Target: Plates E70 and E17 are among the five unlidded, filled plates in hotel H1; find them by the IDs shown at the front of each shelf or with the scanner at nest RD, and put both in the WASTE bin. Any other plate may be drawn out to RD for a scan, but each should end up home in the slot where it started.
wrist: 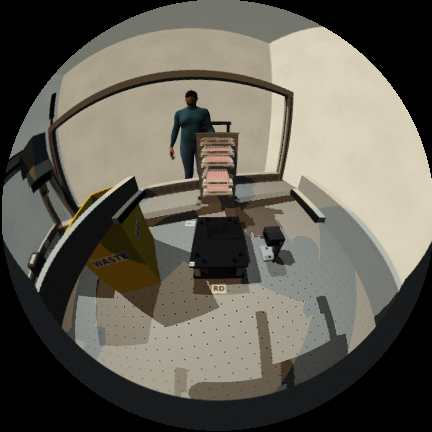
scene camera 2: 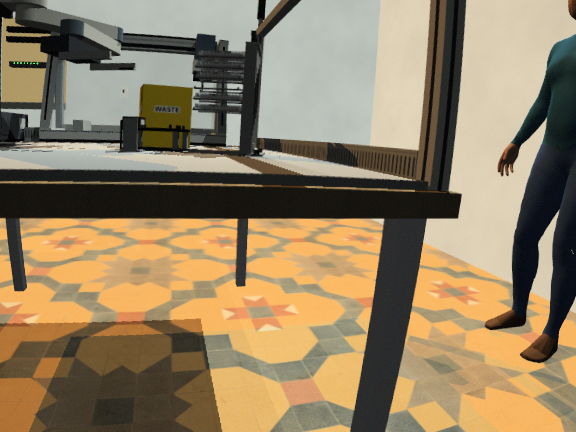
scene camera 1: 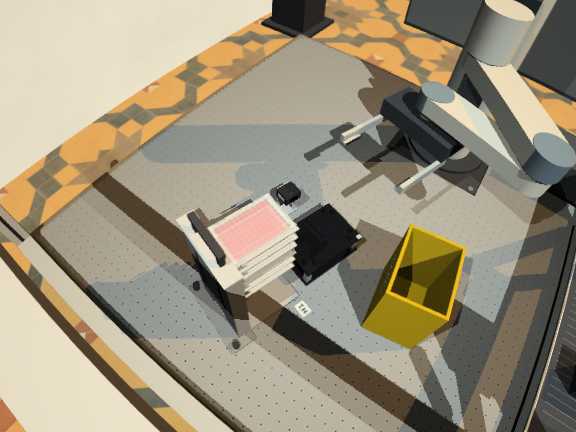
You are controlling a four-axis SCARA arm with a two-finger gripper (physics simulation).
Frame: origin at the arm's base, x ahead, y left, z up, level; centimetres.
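Seen in the pictures: gripper, fingertip midpoint: (wrist: 217, 180) (scene camera 2: 123, 61) (scene camera 1: 369, 163).
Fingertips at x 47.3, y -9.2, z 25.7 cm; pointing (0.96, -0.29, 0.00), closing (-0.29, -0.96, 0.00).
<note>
Offsets run from my fingertips to a thing's top centre. "spot": to the spot under its first point.
Hotel H1 (scene camera 1: 231, 276) (scene camera 2: 248, 100) (wrist: 199, 172) holds five unlidded plates; pink wells show on the top plate @[dx +27.1, dy -7.9, dz +2.4 cm] (scene camera 1: 255, 230) and on lower ones in the wrist view. The shelf IDs are too small to read. Nest RD @[dx +10.1, dy -3.0, dz -17.4 cm] (scene camera 1: 327, 235) (wrist: 219, 245) is a bare black platform in front of the hotel. A small black scanner @[dx +5.1, dy -15.6, dz -16.0 cm] (scene camera 1: 288, 192) (wrist: 273, 235) stands beside it. The yellow WASTE bin @[dx +11.4, dy +20.2, dz -4.4 cm] (scene camera 1: 400, 320) (scene camera 2: 165, 97) (wrist: 146, 260) stands left of the nest in the wrist view. My gripper (scene camera 1: 375, 163) (wrist: 217, 180) is open and empty, raised above the table and facing the nest and hotel.
An H1 label @[spot: dx +24.5, dy +3.0, dz -24.4 cm] (scene camera 1: 302, 308) lies on the perforated table by the hotel. An RD label @[spot: dx -0.2, dy -0.3, dz -24.4 cm] (wrist: 219, 288) lies before the nest. A person (scene camera 2: 555, 100) (wrist: 192, 125) stands beyond the table edge. Dark equipment (wrist: 35, 160) is at the far left of the wrist view.
</note>
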